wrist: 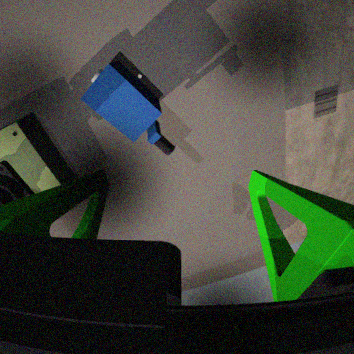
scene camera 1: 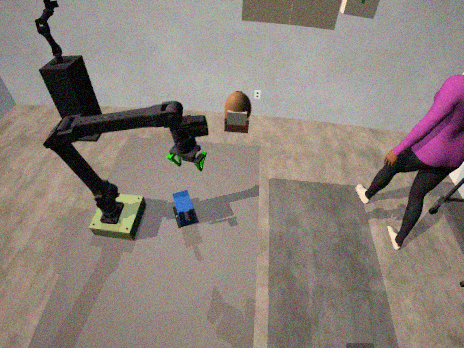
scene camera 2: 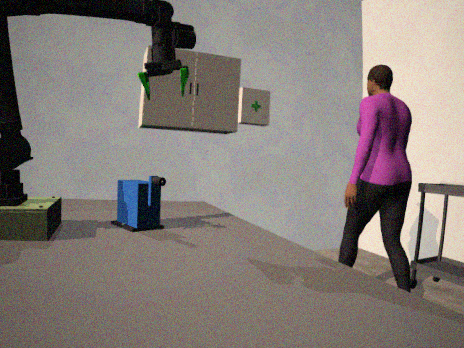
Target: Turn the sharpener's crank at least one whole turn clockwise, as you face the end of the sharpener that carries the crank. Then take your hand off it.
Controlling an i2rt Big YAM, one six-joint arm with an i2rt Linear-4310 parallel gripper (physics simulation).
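Pixels of known places: gripper, between the fingertips: (wrist: 178,177) (scene camera 1: 190,168) (scene camera 2: 165,97); arm's base, origin of its link: (wrist: 9,184) (scene camera 1: 112,213) (scene camera 2: 6,202).
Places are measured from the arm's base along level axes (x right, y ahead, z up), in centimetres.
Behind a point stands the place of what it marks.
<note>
The blue sharpener (scene camera 1: 183,201) {x -6.6, y 35.1, z 5.8 cm} (scene camera 2: 132,204) {x -2.6, y 32.6, z -0.1 cm} (wrist: 125,107) {x -6.4, y 35.1, z 5.8 cm} stands upright on a dark base on the table, to the right of the arm's mount. Its crank, a blue arm with a black knob (scene camera 2: 160,181) {x 3.8, y 38.9, z 6.7 cm} (wrist: 165,145) {x 1.8, y 39.1, z 7.7 cm}, is on one end; the knob is at the top in the second scene view. In the wrist view the sharpener is at the upper left, with the knob pointing to the lower right. My gripper (scene camera 1: 188,161) {x -5.8, y 40.8, z 29.9 cm} (scene camera 2: 165,96) {x -5.8, y 40.8, z 29.9 cm} (wrist: 178,177) {x -5.8, y 40.8, z 29.9 cm} is open and empty, fingers pointing down, high above the sharpener and apart from it.
The arm's green mounting block (scene camera 1: 118,217) {x 2.7, y 4.3, z 1.0 cm} (scene camera 2: 30,220) {x 9.7, y 8.2, z -2.4 cm} (wrist: 27,160) {x -3.5, y 9.0, z 0.3 cm} stands left of the sharpener. A person in a magenta top (scene camera 1: 440,130) (scene camera 2: 385,140) stands beyond the table at the right, near a cart (scene camera 2: 442,189). A wall cabinet (scene camera 2: 215,90) hangs behind.
</note>
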